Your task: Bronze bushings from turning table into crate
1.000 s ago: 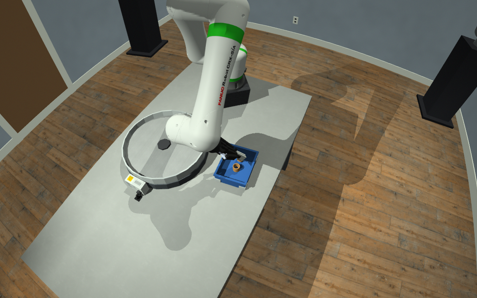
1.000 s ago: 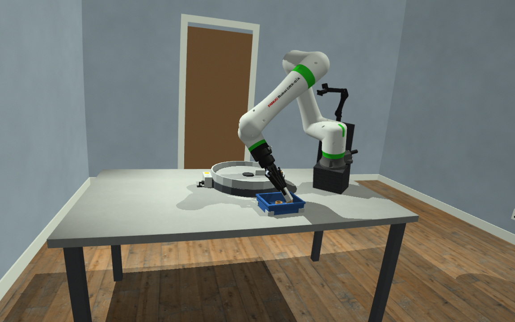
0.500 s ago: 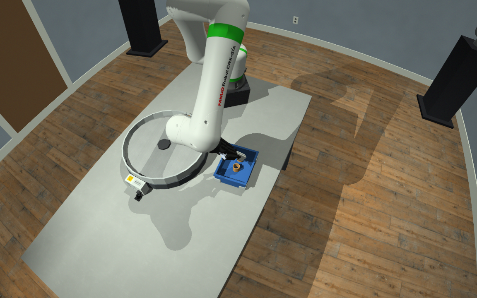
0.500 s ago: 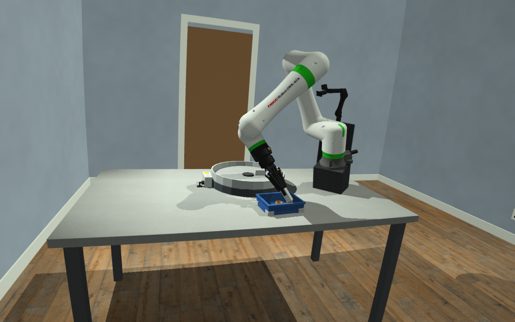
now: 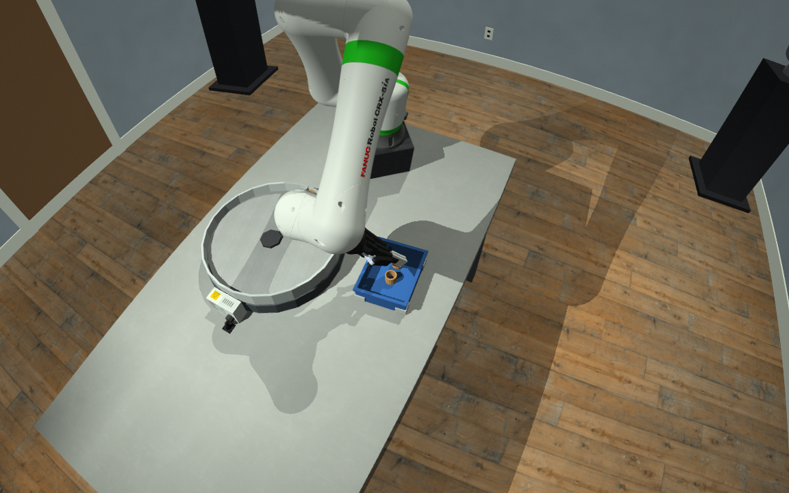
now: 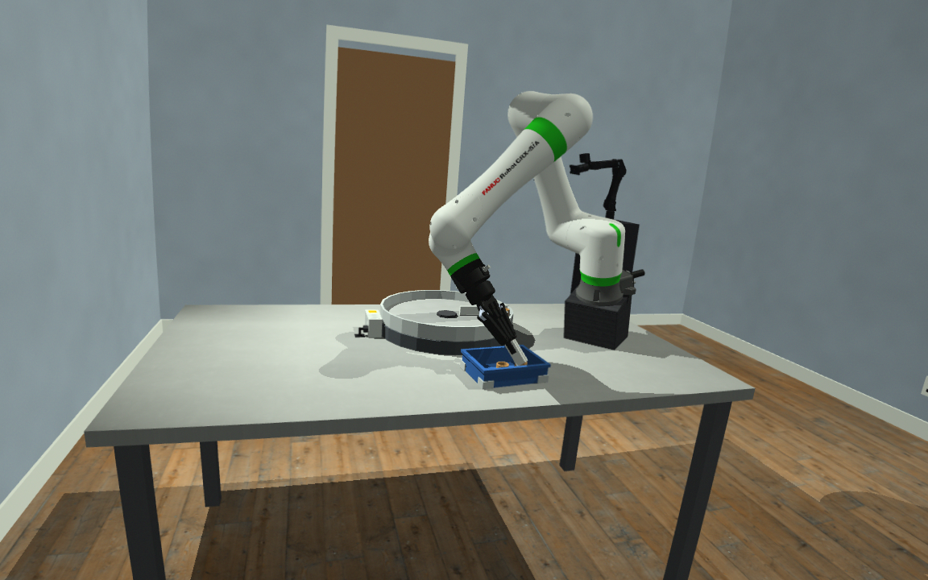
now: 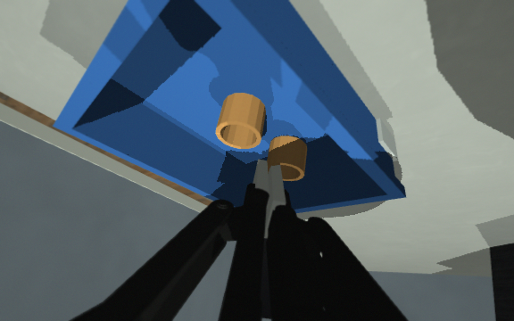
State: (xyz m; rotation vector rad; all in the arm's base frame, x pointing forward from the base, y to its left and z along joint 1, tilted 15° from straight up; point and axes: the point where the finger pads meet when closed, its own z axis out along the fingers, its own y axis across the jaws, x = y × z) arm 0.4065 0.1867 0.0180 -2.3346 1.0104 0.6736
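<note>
Right now the blue crate is 3 cm below my hand and 3 cm ahead of it. Also, from my hand: round turning table 37 cm to the right, 6 cm ahead, 1 cm below.
</note>
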